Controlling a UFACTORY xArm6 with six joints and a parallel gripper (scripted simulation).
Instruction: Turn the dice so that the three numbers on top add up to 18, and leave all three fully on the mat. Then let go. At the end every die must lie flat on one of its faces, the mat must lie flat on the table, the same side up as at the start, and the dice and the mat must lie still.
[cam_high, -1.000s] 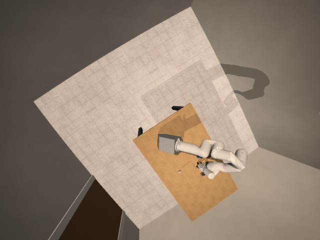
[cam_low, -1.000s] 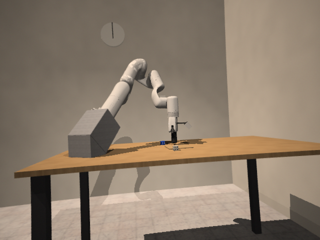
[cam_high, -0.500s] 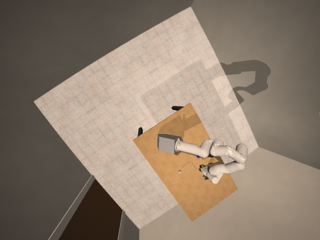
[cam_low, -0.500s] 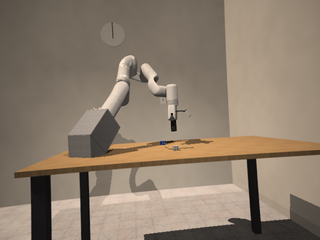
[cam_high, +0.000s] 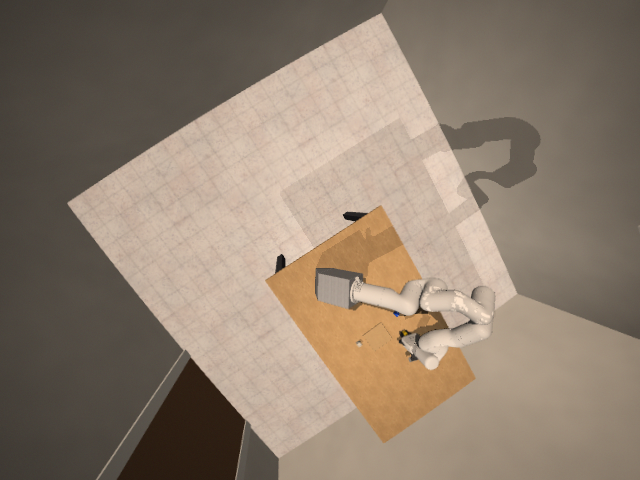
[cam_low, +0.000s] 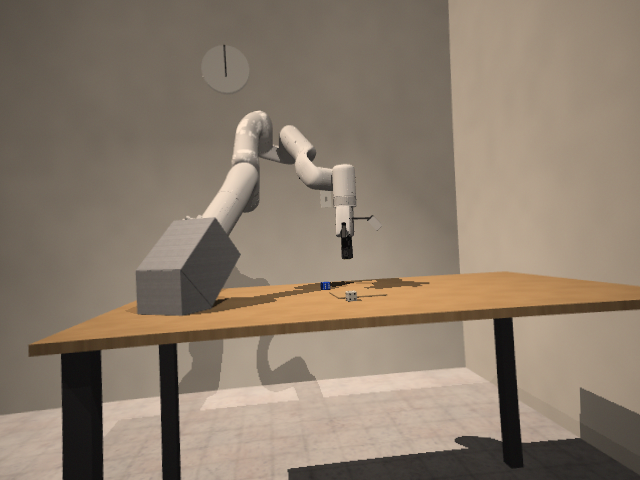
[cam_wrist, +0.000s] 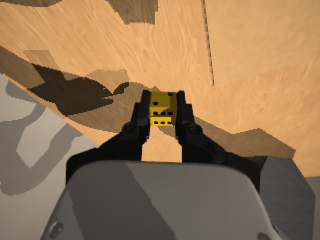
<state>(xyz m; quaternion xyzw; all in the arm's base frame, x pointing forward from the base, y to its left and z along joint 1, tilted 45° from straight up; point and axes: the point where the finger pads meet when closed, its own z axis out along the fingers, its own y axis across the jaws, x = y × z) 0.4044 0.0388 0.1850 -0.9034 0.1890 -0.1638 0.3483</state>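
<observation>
Right now my hand is 140 mm to the left of the tan mat, 120 mm above it and 10 mm short of it. Also, from my hand: white die 260 mm to the right, 110 mm below, 20 mm behind; yellow die 10 mm below; blue die 110 mm below, 80 mm behind, 30 mm to the left.
</observation>
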